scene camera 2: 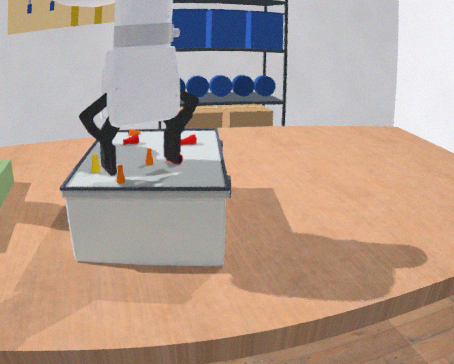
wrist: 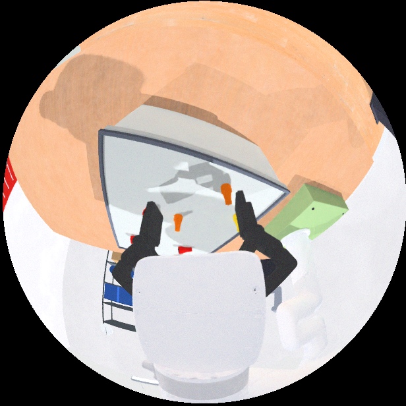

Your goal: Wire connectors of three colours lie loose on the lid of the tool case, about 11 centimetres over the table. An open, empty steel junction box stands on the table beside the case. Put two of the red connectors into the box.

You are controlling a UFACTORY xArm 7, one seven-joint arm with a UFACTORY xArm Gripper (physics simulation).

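Places are measured from the arm's base along level axes (x ahead, y left, z up), in metres.
Pixels of known places: gripper, fingertip midpoint: [scene camera 2: 141,166].
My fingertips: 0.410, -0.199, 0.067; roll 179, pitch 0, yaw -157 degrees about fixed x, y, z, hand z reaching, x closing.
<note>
Ahead of a thing's pixels: the offset from my fingertips to its top centre, as dx, dy, dz. Level surfaces: height alone.
My gripper [scene camera 2: 142,166] [wrist: 195,203] is wide open and empty over the lid of the tool case @[+0.023, +0.095, -0.010] [scene camera 2: 145,227] [wrist: 185,126]. One red connector @[+0.048, +0.047, +0.002] [scene camera 2: 180,159] [wrist: 145,212] is mostly hidden by a finger in both views. A second red connector @[+0.082, +0.138, +0.003] [scene camera 2: 189,140] [wrist: 133,239] and a third @[-0.013, +0.162, +0.003] [scene camera 2: 131,139] [wrist: 185,249] lie farther back on the lid. An orange connector @[+0.014, +0.047, +0.009] [scene camera 2: 149,157] [wrist: 178,222] shows between the fingers; another @[-0.029, -0.019, +0.009] [scene camera 2: 120,175] [wrist: 226,193] is near the front edge. A yellow connector @[-0.067, +0.030, +0.011] [scene camera 2: 95,164] [wrist: 236,222] is beside the other finger. I cannot make out the steel junction box for certain.
A third orange connector @[-0.007, +0.223, -0.002] [scene camera 2: 134,132] lies at the lid's back edge. A green block [scene camera 2: 4,180] [wrist: 320,210] stands beside the case on the table @[dz -0.124] [scene camera 2: 340,200] [wrist: 175,45]. A shelf rack [scene camera 2: 285,65] stands behind the table.
</note>
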